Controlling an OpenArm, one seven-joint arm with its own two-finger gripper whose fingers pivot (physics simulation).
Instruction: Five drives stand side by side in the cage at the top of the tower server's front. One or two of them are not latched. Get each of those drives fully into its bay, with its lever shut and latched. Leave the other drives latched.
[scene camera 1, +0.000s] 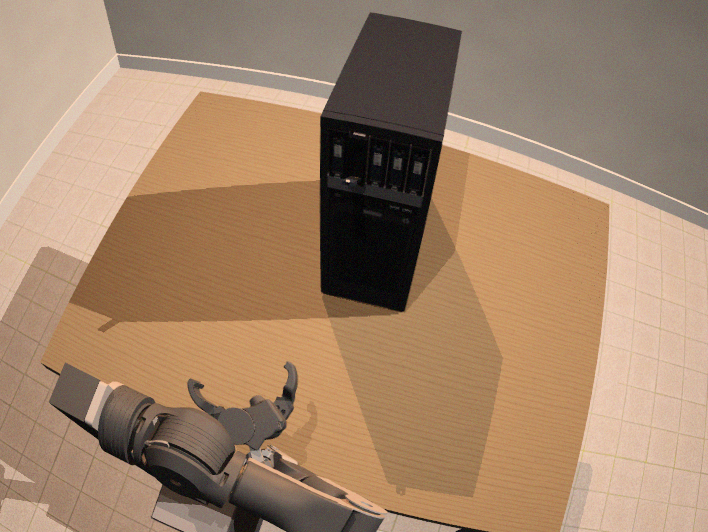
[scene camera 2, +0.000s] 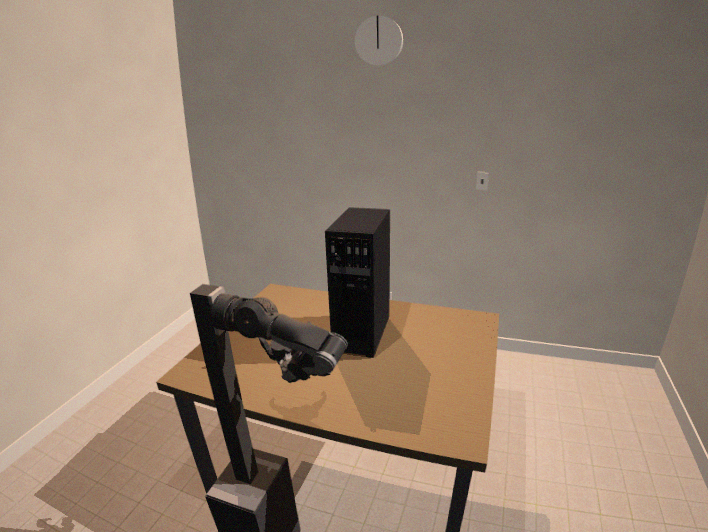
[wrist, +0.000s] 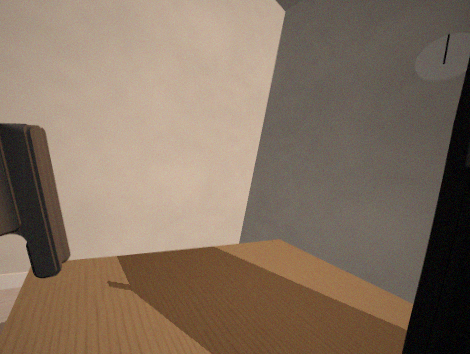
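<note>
The black tower server (scene camera 1: 366, 251) (scene camera 2: 350, 314) (wrist: 442, 280) stands upright on the table. Its cage (scene camera 1: 374, 191) holds a row of drives at the top front. The far-left drive (scene camera 1: 337, 153) and the three right ones (scene camera 1: 377, 160) (scene camera 1: 397, 164) (scene camera 1: 417, 167) look flush, with levers upright. The second drive from the left (scene camera 1: 350, 180) looks different: its bay front is dark and a bright-tipped part, seemingly its open lever, juts out low. How deep it sits is unclear. My gripper (scene camera 1: 240, 374) is open and empty, well in front of and left of the server, below cage height.
The wooden table (scene camera 1: 532, 274) (scene camera 2: 457, 366) (wrist: 75, 310) carries the server near its back. My arm (scene camera 1: 286, 486) (scene camera 2: 297, 334) reaches over the table's front left from its post (scene camera 2: 220, 377). A grey wall (scene camera 1: 549, 85) (scene camera 2: 274, 143) (wrist: 340, 150) stands behind the server.
</note>
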